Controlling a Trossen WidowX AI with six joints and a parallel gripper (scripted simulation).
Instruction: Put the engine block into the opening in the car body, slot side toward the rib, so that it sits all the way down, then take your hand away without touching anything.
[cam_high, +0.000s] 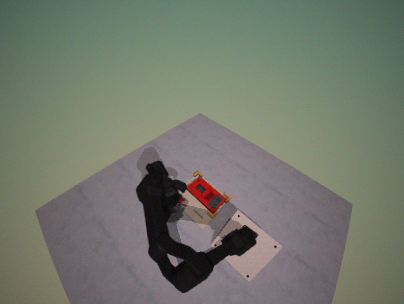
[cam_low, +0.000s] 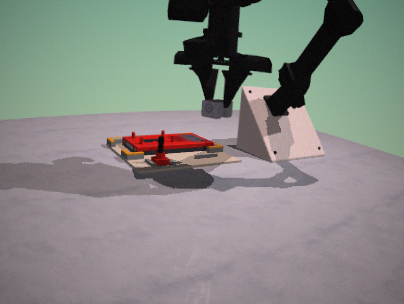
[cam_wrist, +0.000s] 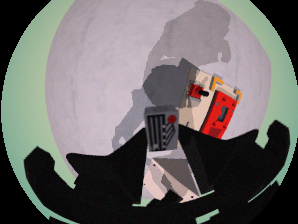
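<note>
The tan base plate lies 10 mm behind my gripper tip, 200 mm to the right of it and 130 mm below it. Round my gripper tip: black upright peg: 50 mm ahead, 100 mm to the right, 100 mm below; grey engine block: 10 mm below.
</note>
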